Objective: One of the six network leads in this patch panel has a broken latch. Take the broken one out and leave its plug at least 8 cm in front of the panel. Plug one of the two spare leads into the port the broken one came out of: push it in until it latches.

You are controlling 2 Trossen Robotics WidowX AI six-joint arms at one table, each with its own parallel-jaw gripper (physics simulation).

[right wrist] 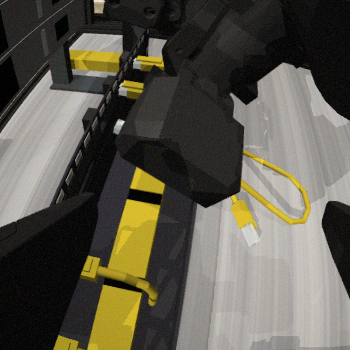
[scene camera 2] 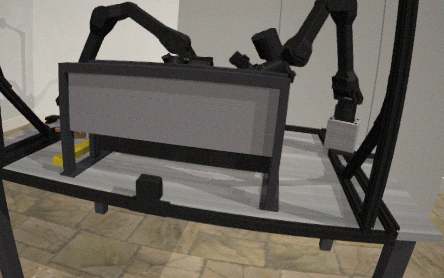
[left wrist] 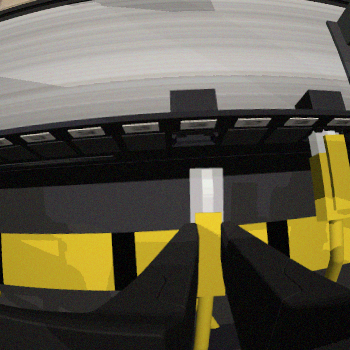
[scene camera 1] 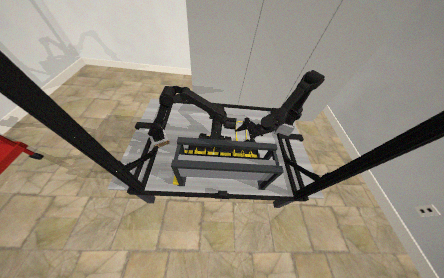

Labels:
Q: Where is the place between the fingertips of my right gripper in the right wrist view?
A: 216,210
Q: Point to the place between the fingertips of my left gripper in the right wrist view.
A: At 141,129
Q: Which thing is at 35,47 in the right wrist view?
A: A grey rack front.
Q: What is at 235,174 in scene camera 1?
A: A grey rack front.

